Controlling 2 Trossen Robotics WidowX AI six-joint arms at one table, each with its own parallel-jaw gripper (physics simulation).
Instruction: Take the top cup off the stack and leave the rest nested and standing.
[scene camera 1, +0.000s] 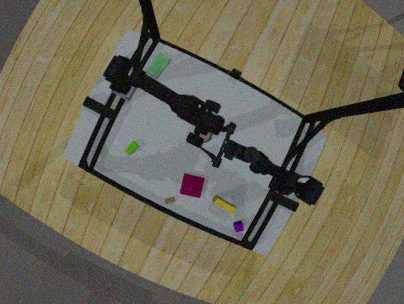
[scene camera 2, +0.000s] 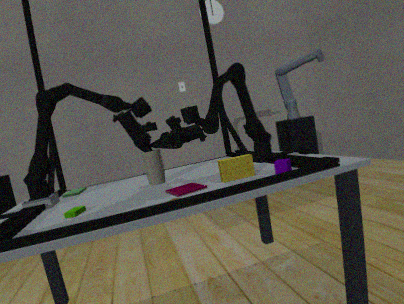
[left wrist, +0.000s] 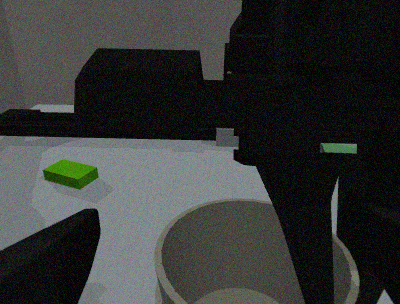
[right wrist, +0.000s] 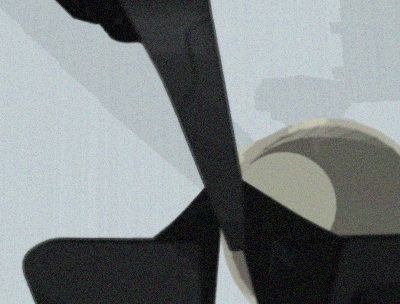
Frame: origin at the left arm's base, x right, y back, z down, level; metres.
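Where they show: left gripper, fingertip midpoint: (scene camera 1: 204, 136) (scene camera 2: 150, 146) (left wrist: 226, 217); right gripper, fingertip midpoint: (right wrist: 226, 189); left arm's base, link origin: (scene camera 1: 281, 182) (scene camera 2: 263, 154); right arm's base, link origin: (scene camera 2: 40, 197).
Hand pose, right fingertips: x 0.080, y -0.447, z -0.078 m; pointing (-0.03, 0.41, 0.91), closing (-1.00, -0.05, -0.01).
Observation:
Each offset is from my right fingertips to the top centre of the thing. "spot": to the spot under its first point. Level surfaces: height alone.
A beige stack of nested cups (scene camera 2: 154, 169) (scene camera 1: 207, 138) stands upright on the grey table @[dz +0.100 m] (scene camera 1: 149, 120). Its open top shows in the left wrist view (left wrist: 168, 235) and the right wrist view (right wrist: 289, 181). My right gripper (scene camera 2: 148, 148) (right wrist: 226, 189) (left wrist: 334, 211) is shut on the top cup's rim, one finger inside the cup and one outside. My left gripper (scene camera 2: 160, 144) is open and empty, level with the stack's top, its fingers spread on either side of the rim. The cups sit nested with no gap that I can see.
A lime block @[dx -0.224, dy -0.293, dz +0.085 m] (scene camera 1: 131, 148) (scene camera 2: 75, 211) (left wrist: 72, 173) and a green pad @[dx +0.195, dy -0.349, dz +0.090 m] (scene camera 1: 158, 64) (scene camera 2: 74, 191) lie left. A magenta square @[spot: dx -0.266, dy +0.043, dz +0.092 m] (scene camera 1: 192, 185) (scene camera 2: 186, 189), tan block @[dx -0.379, dy -0.026, dz +0.092 m] (scene camera 1: 169, 199), yellow sponge @[dx -0.287, dy +0.217, dz +0.030 m] (scene camera 1: 225, 204) (scene camera 2: 236, 167) and purple cube @[dx -0.368, dy +0.339, dz +0.060 m] (scene camera 1: 238, 226) (scene camera 2: 282, 166) lie near the front edge.

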